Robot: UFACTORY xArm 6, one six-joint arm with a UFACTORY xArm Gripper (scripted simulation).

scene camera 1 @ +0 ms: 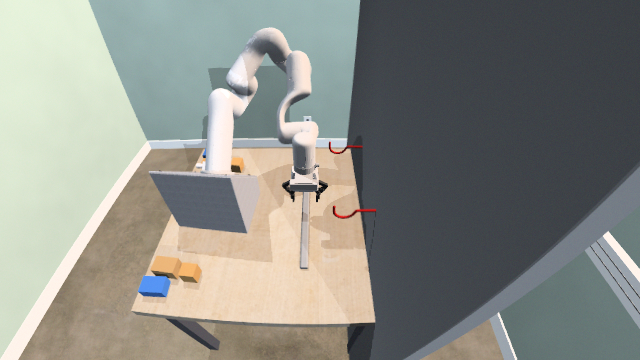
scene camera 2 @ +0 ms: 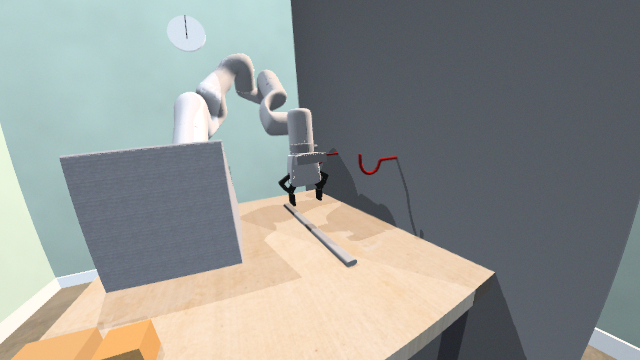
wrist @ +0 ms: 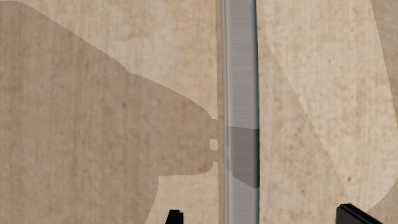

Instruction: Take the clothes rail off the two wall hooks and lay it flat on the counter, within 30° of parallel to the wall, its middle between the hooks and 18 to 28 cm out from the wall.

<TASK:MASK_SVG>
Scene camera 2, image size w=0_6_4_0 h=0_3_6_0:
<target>gripper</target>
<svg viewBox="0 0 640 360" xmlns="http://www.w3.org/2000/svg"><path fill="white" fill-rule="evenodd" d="M288 155L288 175L278 183L289 194L290 204L296 206L294 194L296 187L312 184L317 186L315 188L316 199L322 201L322 189L328 174L320 171L319 163L297 166L294 162L294 156L297 155Z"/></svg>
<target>grey clothes rail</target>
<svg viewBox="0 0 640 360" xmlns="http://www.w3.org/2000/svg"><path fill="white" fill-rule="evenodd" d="M283 205L346 267L349 268L357 264L357 260L315 226L290 203Z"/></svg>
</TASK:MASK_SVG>
